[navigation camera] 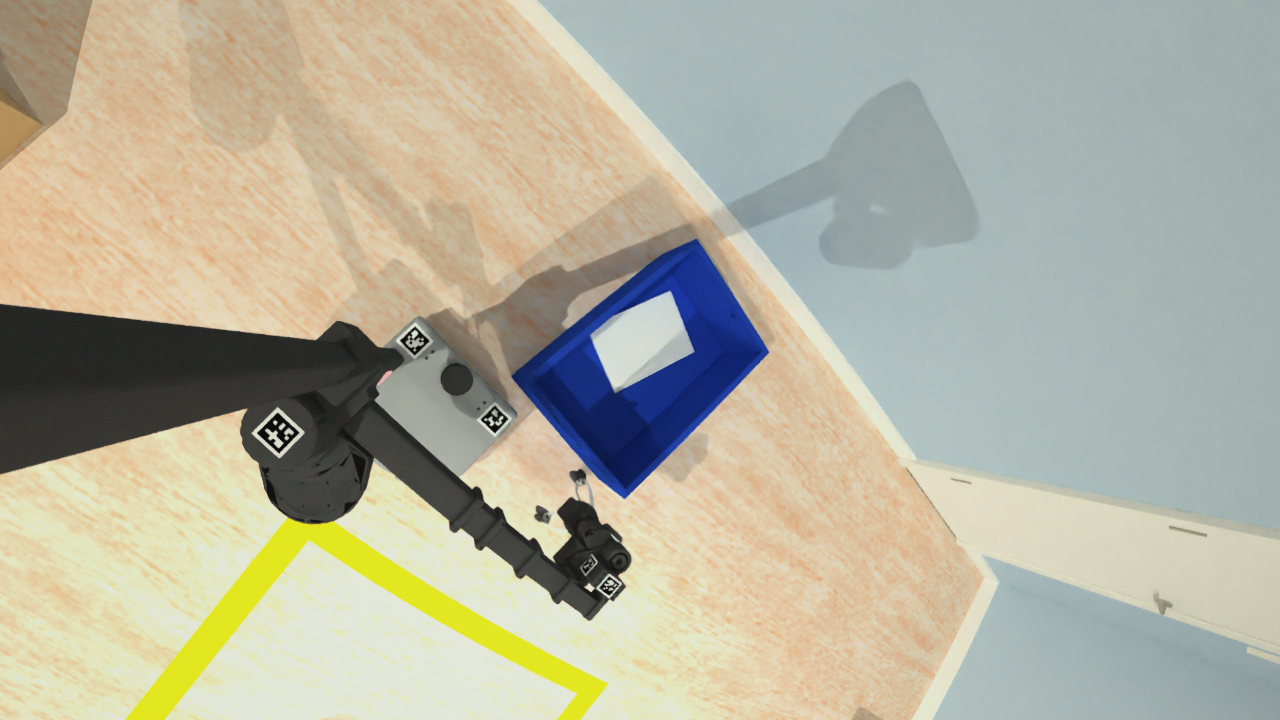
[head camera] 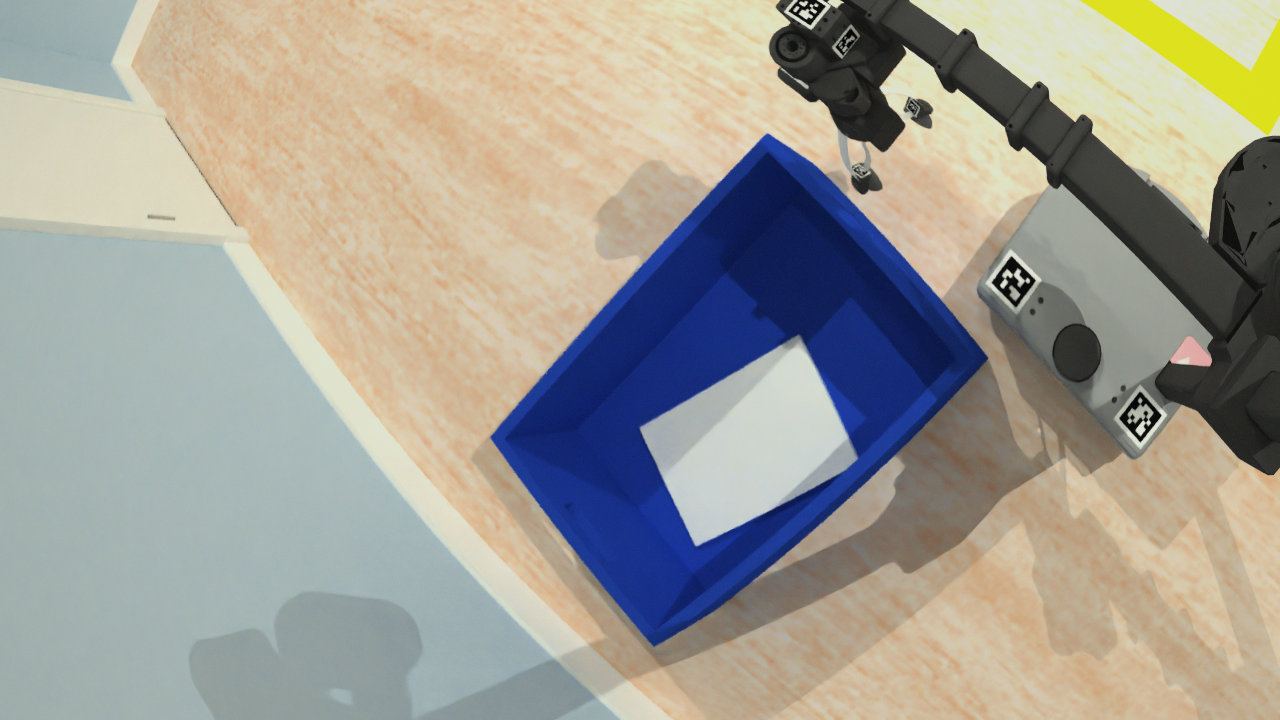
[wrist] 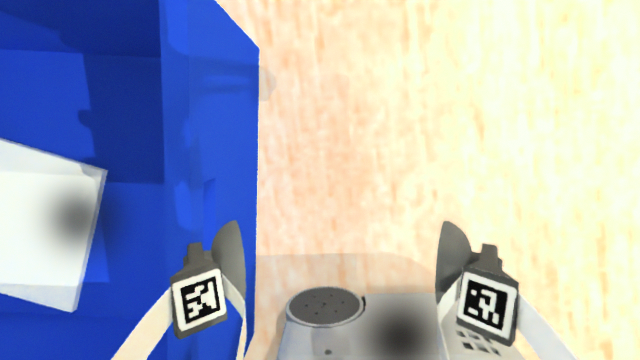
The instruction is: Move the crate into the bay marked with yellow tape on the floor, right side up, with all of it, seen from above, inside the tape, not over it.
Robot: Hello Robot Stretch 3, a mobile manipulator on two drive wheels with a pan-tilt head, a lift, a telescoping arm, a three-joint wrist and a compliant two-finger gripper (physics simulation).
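Places are measured from the robot's base along level axes (x right, y back, z down), in metres.
Where they show: gripper, fingertip midpoint: (navigation camera: 557,492) (head camera: 897,150); robot's base at its link origin: (navigation camera: 455,377) (head camera: 1075,350).
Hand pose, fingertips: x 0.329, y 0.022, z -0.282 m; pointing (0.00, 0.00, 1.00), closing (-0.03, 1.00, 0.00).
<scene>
Things, the pixels of their centre, and the offset from my fingertips.
- blue open-topped crate at the middle of its body: (head camera: 745,400) (navigation camera: 644,363) dy -0.410, dx +0.001, dz +0.172 m
- sheet at the middle of its body: (head camera: 748,445) (navigation camera: 643,340) dy -0.484, dx -0.025, dz +0.259 m
The blue open-topped crate (head camera: 644,385) (navigation camera: 572,394) (wrist: 210,125) stands right side up on the floor, outside the yellow tape (head camera: 1181,48) (navigation camera: 447,604). A white block or sheet (head camera: 747,438) (navigation camera: 642,340) (wrist: 40,225) lies inside it. My gripper (head camera: 890,141) (navigation camera: 560,495) (wrist: 338,247) is open, with nothing between its fingers. It is beside the crate's end nearest my arm, on the side towards the tape. In the wrist view the left finger overlaps the crate's end wall; whether they touch cannot be told. The bay is cut off at the picture edges.
My grey base (head camera: 1056,241) (navigation camera: 438,402) stands close to one corner of the crate. A light blue wall (head camera: 268,447) (navigation camera: 1029,313) with a pale skirting runs past the crate's far end. A cream panel (head camera: 71,161) (navigation camera: 1100,537) adjoins the wall. A brown object (navigation camera: 13,125) shows at the left edge.
</scene>
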